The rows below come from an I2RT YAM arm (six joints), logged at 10 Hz.
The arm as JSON. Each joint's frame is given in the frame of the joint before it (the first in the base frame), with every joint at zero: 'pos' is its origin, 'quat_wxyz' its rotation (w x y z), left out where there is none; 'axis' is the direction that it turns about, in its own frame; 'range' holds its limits. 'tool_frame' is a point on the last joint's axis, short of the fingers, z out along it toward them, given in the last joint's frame.
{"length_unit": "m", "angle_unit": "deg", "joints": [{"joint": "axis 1", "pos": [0.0, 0.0, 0.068], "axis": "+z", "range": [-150.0, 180.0]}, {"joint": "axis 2", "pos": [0.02, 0.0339, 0.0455], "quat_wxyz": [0.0, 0.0, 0.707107, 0.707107], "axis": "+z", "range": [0.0, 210.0]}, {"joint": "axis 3", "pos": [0.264, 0.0, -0.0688], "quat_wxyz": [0.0, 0.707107, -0.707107, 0.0], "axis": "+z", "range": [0.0, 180.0]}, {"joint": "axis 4", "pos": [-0.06, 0.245, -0.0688], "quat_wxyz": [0.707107, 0.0, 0.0, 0.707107], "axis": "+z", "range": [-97.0, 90.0]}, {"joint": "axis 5", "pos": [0.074, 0.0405, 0.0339], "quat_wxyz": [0.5, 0.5, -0.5, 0.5], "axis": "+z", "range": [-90.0, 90.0]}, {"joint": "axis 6", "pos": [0.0, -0.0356, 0.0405], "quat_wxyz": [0.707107, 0.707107, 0.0, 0.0], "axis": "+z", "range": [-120.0, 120.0]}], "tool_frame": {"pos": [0.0, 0.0, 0.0], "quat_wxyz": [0.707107, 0.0, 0.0, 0.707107]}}
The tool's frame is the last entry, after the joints.
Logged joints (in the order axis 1, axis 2, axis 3, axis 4, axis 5, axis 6), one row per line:
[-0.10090 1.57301 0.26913 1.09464 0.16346 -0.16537]
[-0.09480 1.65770 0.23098 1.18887 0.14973 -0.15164]
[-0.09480 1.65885 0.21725 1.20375 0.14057 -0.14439]
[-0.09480 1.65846 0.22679 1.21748 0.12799 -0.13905]
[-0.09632 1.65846 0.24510 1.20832 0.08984 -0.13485]
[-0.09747 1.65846 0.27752 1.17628 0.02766 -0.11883]
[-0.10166 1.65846 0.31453 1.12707 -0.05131 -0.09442]
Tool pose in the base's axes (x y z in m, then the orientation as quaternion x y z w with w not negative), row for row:
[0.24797 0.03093 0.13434 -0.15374 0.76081 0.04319 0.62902]
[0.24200 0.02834 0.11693 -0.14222 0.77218 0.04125 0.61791]
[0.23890 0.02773 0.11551 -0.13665 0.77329 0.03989 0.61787]
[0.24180 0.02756 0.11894 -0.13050 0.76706 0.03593 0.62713]
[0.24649 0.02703 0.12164 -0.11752 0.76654 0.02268 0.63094]
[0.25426 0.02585 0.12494 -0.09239 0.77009 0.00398 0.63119]
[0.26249 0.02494 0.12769 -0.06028 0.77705 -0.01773 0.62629]
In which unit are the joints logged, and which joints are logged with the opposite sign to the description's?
The joints are logged in radians. Opposite sign: axis 1, axis 5.
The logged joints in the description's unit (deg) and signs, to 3 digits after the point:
[5.781 90.127 15.420 62.718 -9.366 -9.475]
[5.432 94.979 13.234 68.117 -8.579 -8.688]
[5.432 95.045 12.448 68.970 -8.054 -8.273]
[5.432 95.023 12.994 69.756 -7.333 -7.967]
[5.519 95.023 14.043 69.232 -5.147 -7.726]
[5.585 95.023 15.901 67.396 -1.585 -6.808]
[5.825 95.023 18.021 64.576 2.940 -5.410]

